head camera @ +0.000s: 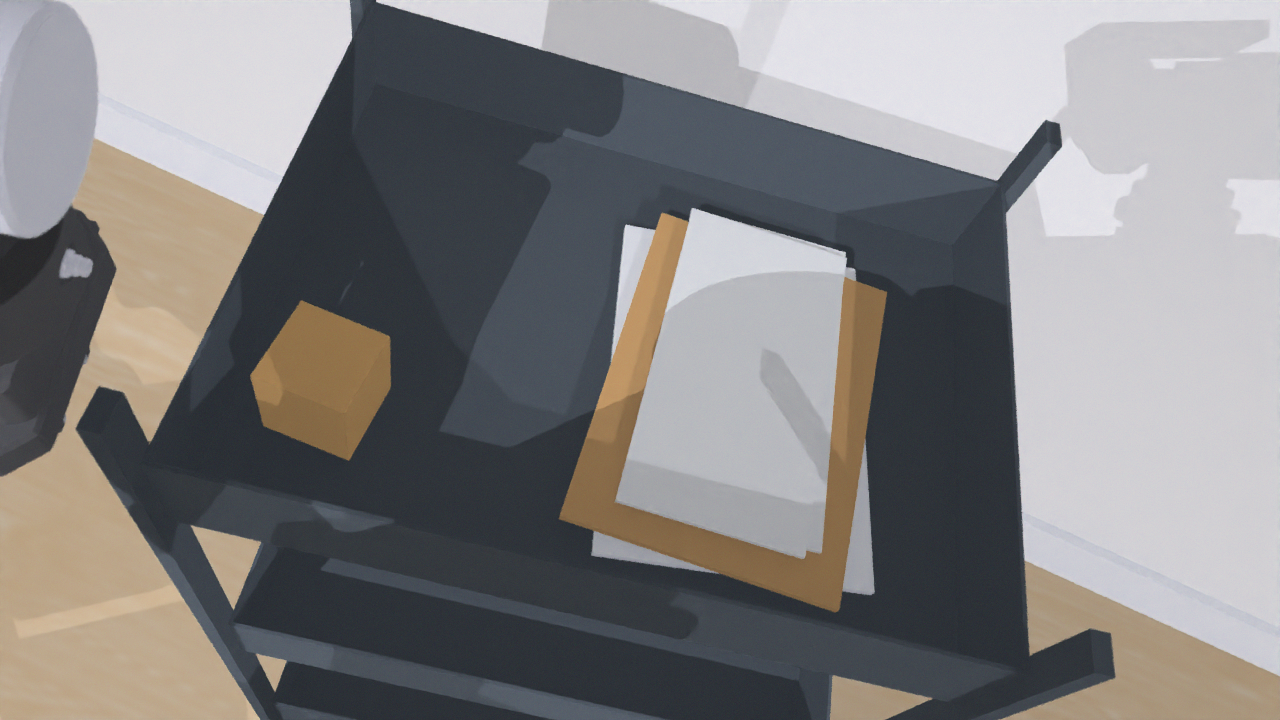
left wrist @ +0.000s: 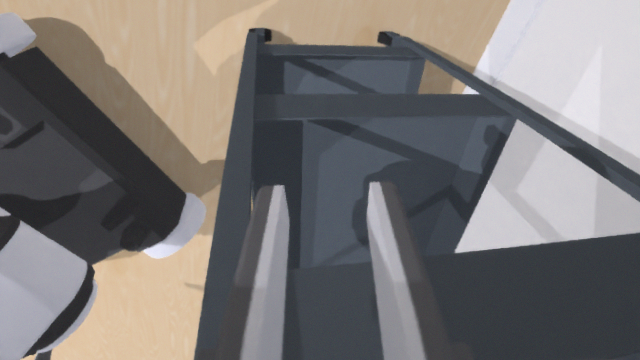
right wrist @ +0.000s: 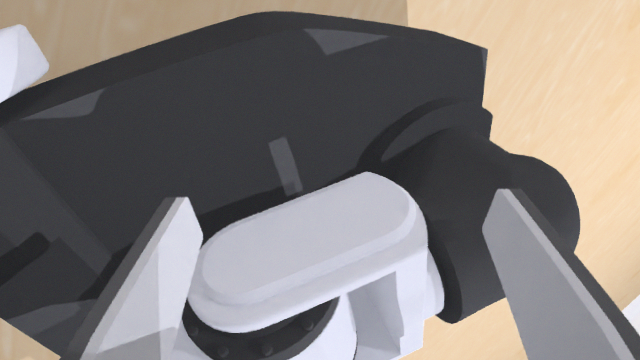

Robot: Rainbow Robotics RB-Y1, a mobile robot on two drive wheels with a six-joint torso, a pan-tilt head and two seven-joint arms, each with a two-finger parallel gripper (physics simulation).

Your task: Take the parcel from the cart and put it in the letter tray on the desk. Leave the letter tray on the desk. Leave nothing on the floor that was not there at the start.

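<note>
You'd find my left gripper (head camera: pixel 55 387), and that same left gripper again (left wrist: pixel 327 202). My right gripper (right wrist: pixel 341 213) is there for me to see as well. There's a dark cart (head camera: pixel 466 195), and I see the cart again (left wrist: pixel 324 121). I can also see a brown cardboard parcel (head camera: pixel 322 380). The left wrist view does not show the parcel, hidden by the dark cart. In the right wrist view the parcel is out of frame.
</note>
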